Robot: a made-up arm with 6 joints. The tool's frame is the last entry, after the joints.
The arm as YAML. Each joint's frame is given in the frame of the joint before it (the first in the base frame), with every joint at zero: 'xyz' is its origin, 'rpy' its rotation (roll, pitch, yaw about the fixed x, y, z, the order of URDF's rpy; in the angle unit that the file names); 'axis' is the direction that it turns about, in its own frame. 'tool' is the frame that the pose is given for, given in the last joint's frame.
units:
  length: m
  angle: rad
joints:
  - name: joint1
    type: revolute
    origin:
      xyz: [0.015, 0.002, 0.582]
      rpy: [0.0, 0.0, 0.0]
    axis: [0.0, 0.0, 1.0]
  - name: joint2
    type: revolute
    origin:
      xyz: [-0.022, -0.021, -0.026]
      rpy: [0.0, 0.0, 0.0]
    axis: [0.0, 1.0, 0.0]
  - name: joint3
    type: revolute
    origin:
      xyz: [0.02, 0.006, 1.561]
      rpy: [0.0, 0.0, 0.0]
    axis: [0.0, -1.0, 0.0]
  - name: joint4
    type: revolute
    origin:
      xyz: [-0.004, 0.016, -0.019]
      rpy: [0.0, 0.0, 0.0]
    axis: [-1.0, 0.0, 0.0]
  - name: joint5
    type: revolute
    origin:
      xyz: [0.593, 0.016, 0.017]
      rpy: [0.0, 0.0, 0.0]
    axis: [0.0, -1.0, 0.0]
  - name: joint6
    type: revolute
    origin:
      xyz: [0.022, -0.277, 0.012]
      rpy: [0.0, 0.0, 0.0]
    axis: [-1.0, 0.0, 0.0]
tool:
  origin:
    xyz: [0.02, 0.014, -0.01]
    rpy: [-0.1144, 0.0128, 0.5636]
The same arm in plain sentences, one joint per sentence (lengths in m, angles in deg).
The arm has six revolute joints in a row. What follows holds with every joint at zero, and every direction is one of the base frame's.
Joint 1 sits 0.015 m along +x and 0.002 m along +y and 0.582 m along +z from the base frame's origin and turns about +z.
Joint 2 sits 0.022 m along -x and 0.021 m along -y and 0.026 m along -z from joint 1 and turns about +y.
Joint 3 sits 0.02 m along +x and 0.006 m along +y and 1.561 m along +z from joint 2 and turns about -y.
Joint 4 sits 0.004 m along -x and 0.016 m along +y and 0.019 m along -z from joint 3 and turns about -x.
Joint 5 sits 0.593 m along +x and 0.016 m along +y and 0.017 m along +z from joint 4 and turns about -y.
Joint 6 sits 0.022 m along +x and 0.277 m along -y and 0.012 m along +z from joint 5 and turns about -x.
The tool frame, which is the frame that the pose is given for, sits 0.02 m along +x and 0.014 m along +y and 0.01 m along -z from joint 6; its axes are the base frame's turned by roll -6.55, pitch 0.73 and yaw 32.29 deg (as in URDF: about the fixed x, then y, then z).

